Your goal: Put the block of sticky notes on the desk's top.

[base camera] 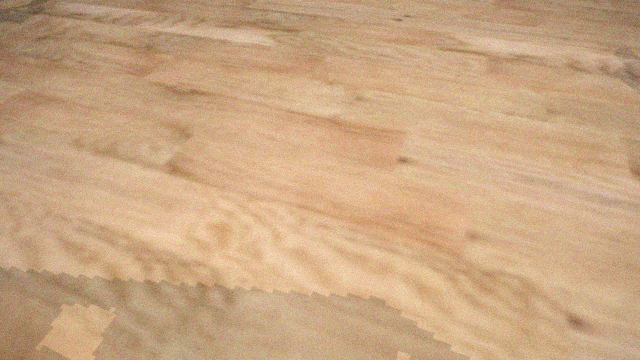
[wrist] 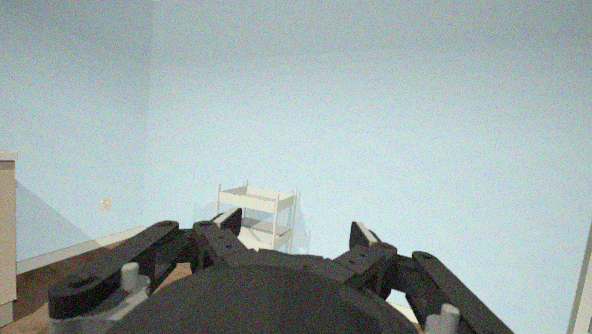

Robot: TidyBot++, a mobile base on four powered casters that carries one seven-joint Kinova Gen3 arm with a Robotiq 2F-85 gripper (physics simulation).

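Frame: origin at the arm's base, x ahead, y left, z up, level; metres.
Seen in the pictures: gripper, fingertip midpoint: (wrist: 295,226).
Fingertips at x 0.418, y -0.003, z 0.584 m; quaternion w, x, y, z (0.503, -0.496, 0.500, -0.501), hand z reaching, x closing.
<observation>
A point is followed by its place in that frame.
My gripper (wrist: 295,226) @(x 0.418, y -0.003, z 0.584 m) is open, its two dark fingers wide apart in the lower part of the wrist view. No object shows between the fingertips; the blue wall and part of a white cart show beyond them. The block of sticky notes and the desk do not show in either view.
A white tiered cart (wrist: 260,202) @(x 1.480, y 0.240, z 0.315 m) stands against the blue wall (wrist: 400,125) @(x 1.623, y -0.612, z 0.894 m), beyond the left finger. Part of a light wood cabinet (wrist: 7,225) @(x 1.116, y 1.397, z 0.153 m) shows at the left edge. The base camera view shows wood floor (base camera: 320,165) @(x 0.502, y 0.047, z -0.396 m) with a shadow along its bottom.
</observation>
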